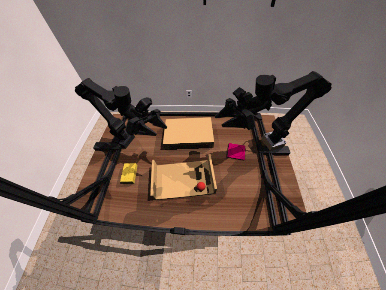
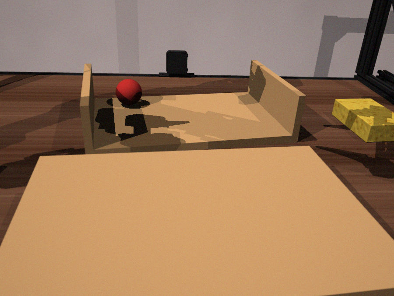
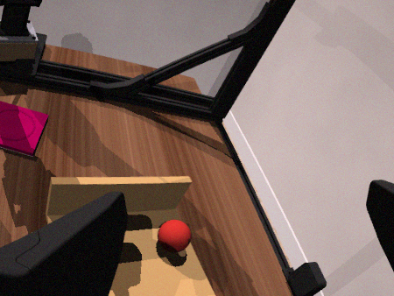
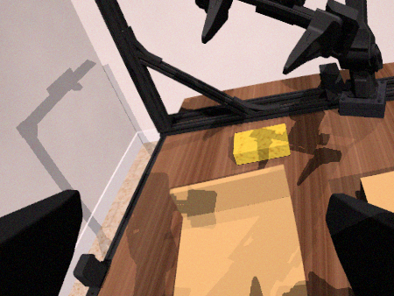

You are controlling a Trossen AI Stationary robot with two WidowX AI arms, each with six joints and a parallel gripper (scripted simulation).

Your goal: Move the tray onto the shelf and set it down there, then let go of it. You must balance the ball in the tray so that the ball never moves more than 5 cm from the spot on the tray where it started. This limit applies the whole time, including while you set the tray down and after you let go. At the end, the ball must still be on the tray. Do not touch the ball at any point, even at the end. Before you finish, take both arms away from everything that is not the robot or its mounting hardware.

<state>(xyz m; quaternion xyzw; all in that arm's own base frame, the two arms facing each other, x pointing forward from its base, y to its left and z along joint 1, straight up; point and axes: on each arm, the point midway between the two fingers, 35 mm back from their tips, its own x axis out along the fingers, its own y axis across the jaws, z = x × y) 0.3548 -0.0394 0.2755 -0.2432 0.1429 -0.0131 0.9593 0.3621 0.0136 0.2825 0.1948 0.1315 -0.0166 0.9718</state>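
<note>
My right gripper is now 32 cm above the red ball, 15 cm past it and 9 cm to the right of it. Also, from my right hand: tan tray 33 cm below, 18 cm to the left, 11 cm behind; yellow sponge 49 cm to the left, 33 cm below, 10 cm behind; magenta square object 35 cm below, 11 cm to the right, 8 cm ahead.
</note>
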